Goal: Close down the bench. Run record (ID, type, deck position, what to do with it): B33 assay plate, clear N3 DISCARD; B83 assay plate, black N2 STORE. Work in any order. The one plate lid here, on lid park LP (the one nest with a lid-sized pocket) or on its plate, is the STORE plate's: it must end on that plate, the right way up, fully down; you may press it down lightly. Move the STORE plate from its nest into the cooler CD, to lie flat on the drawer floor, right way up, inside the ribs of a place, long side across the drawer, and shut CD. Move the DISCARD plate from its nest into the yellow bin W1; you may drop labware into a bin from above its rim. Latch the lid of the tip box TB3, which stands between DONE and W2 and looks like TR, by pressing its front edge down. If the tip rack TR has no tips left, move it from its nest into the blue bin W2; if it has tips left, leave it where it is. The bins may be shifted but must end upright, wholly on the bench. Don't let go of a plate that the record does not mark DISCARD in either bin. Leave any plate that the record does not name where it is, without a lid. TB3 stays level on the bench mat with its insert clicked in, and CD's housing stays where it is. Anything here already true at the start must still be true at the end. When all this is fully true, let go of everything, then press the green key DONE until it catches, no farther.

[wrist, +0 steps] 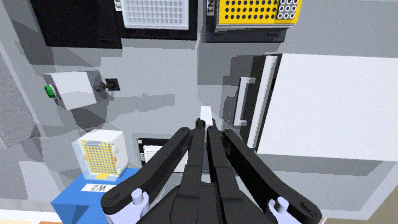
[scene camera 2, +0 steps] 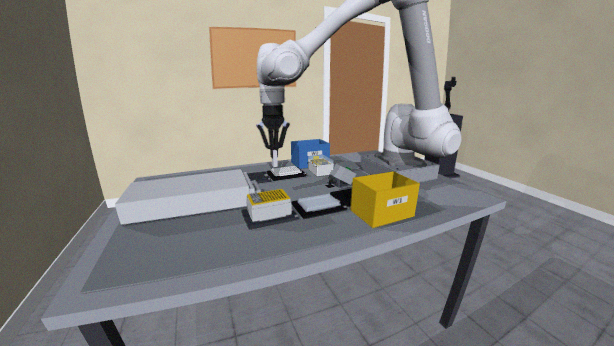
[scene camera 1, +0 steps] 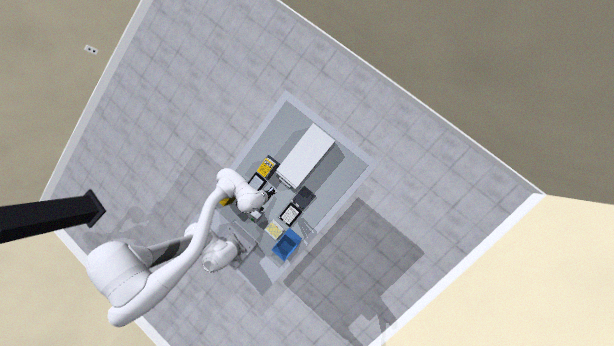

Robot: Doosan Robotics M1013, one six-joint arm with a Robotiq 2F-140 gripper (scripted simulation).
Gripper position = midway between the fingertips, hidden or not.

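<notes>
I can see my gripper (scene camera 2: 274, 165), and the wrist view shows my gripper (wrist: 205, 113) too. There is a cooler CD (scene camera 2: 145, 201), which appears again in the wrist view as the cooler CD (wrist: 330, 106) and in scene camera 1 as the cooler CD (scene camera 1: 315, 143). I also see a blue bin W2 (scene camera 2: 299, 154), a tip rack TR (scene camera 2: 267, 205) and a yellow bin W1 (scene camera 2: 379, 199). In the wrist view the yellow bin W1 is out of frame. A tip box TB3 (wrist: 102, 155) is in my sight as well.
</notes>
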